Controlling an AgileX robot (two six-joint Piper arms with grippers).
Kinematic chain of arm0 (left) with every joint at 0, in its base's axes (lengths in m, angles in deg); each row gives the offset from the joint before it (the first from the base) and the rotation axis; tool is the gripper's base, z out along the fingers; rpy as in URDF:
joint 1: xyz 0 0 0.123 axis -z
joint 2: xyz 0 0 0 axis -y
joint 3: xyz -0.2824 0 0.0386 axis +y
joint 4: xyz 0.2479 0 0.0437 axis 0.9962 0 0.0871
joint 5: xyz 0 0 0 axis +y
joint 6: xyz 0.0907 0 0.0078 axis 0.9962 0 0.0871
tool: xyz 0 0 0 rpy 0 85 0
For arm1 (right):
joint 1: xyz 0 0 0.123 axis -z
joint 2: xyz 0 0 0 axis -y
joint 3: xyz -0.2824 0 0.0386 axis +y
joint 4: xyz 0.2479 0 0.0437 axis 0.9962 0 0.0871
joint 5: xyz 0 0 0 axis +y
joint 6: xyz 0.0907 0 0.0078 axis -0.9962 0 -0.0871
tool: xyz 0 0 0 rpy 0 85 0
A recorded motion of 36 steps. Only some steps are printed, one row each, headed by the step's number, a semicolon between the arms.
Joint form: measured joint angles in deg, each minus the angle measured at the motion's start. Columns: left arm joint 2, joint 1, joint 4, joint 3, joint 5, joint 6; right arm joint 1, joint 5, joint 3, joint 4, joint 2, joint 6.
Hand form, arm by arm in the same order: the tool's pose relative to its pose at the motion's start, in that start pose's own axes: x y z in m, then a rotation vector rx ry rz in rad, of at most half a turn. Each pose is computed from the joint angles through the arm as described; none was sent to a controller.
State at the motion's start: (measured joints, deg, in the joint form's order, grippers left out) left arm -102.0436 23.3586 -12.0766 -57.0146 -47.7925 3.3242; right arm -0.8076 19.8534 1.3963 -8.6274 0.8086 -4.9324
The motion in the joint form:
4: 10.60 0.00 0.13 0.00 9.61 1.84; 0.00 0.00 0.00 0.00 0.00 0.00
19: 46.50 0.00 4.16 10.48 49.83 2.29; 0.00 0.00 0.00 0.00 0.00 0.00
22: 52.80 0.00 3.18 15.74 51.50 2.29; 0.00 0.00 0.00 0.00 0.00 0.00
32: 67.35 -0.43 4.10 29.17 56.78 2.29; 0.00 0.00 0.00 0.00 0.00 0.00
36: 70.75 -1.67 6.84 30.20 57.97 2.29; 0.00 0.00 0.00 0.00 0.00 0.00
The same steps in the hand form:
4: -0.0581 -0.0042 -0.0208 0.0286 -0.0154 0.0075; 0.0000 0.0000 0.0000 0.0000 0.0000 0.0000
19: -0.1363 -0.0008 -0.1625 0.1452 0.2387 0.0616; 0.0000 0.0000 0.0000 0.0000 0.0000 0.0000
22: -0.1282 0.0039 -0.1909 0.1474 0.2508 0.0451; 0.0000 0.0000 0.0000 0.0000 0.0000 0.0000
32: -0.0883 0.0168 -0.2520 0.1487 0.3216 0.0654; 0.0000 0.0000 0.0000 0.0000 0.0000 0.0000
36: -0.0895 0.0215 -0.2629 0.1300 0.2971 0.1117; 0.0000 0.0000 0.0000 0.0000 0.0000 0.0000

